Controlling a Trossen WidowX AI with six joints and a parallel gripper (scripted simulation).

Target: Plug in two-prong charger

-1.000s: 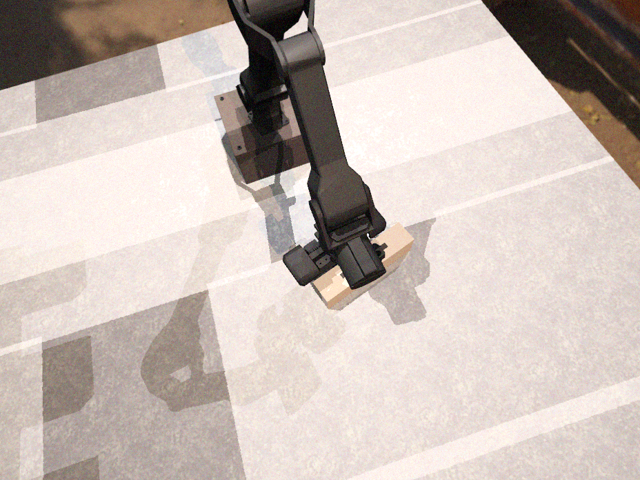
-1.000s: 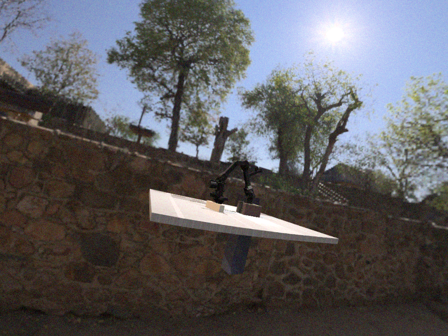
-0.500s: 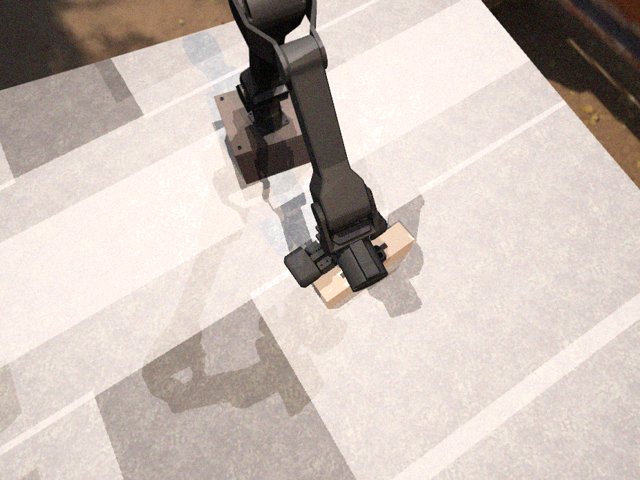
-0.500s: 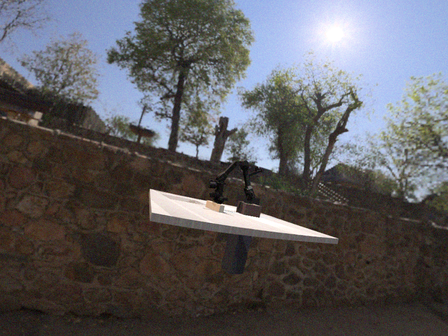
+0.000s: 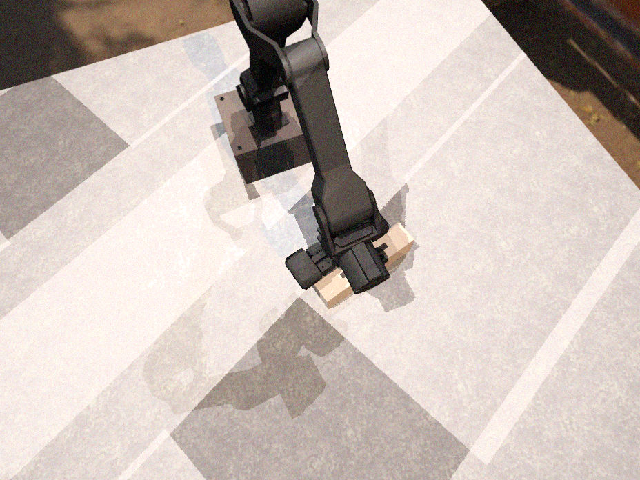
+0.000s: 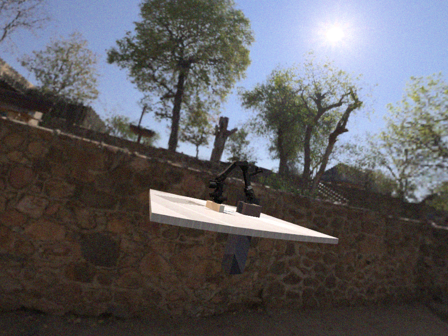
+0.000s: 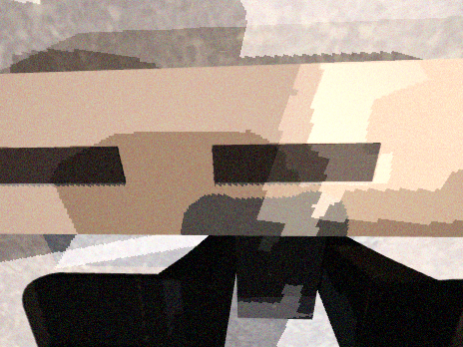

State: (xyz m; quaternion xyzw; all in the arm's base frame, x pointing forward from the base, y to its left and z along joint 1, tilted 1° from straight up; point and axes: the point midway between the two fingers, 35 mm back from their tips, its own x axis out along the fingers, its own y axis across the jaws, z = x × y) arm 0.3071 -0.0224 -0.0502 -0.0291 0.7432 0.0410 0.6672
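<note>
The two-prong charger is 20 mm ahead of my gripper tip and 10 mm above it.
</note>
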